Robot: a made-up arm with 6 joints.
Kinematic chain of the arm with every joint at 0, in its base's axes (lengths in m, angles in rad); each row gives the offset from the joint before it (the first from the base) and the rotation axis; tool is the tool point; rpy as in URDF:
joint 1: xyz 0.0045 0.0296 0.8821 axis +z
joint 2: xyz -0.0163 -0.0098 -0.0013 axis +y
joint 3: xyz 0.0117 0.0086 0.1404 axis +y
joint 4: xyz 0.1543 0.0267 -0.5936 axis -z
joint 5: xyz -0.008 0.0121 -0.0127 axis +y
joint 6: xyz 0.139 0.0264 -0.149 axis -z
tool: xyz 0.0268 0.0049 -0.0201 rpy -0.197 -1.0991 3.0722
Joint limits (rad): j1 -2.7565..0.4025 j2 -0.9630..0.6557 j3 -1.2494..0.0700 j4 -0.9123..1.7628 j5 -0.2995..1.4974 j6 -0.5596..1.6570
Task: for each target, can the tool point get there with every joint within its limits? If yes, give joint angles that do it. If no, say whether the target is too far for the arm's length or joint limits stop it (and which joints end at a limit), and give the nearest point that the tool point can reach.
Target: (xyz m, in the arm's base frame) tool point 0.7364 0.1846 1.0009
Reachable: yes | joints 0.1569 -0.7006 -0.7634 -0.3986 0.9514 0.3039
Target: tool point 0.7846 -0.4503 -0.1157
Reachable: no: too far | nearest point 0.5188 -0.2868 0.2946 | short by 0.516 m
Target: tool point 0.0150 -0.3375 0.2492
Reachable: yes | joints -1.6782 0.3976 -0.7483 -0.1826 1.2295 -0.0728
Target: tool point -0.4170 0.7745 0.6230
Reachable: no: joint limits stop it (at a limit: joint 2, joint 3, joint 5, joint 6) | nearest point -0.2190 0.4245 0.4165 | short by 0.452 m
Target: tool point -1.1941 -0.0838 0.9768
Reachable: no: too far | nearest point -0.7943 -0.1787 0.9493 | short by 0.412 m
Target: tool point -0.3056 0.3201 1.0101
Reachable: no: joint limits stop it (at a limit: joint 1, joint 2, joint 4, joint 5) | nearest point -0.6215 -0.0321 1.0655 | short by 0.476 m
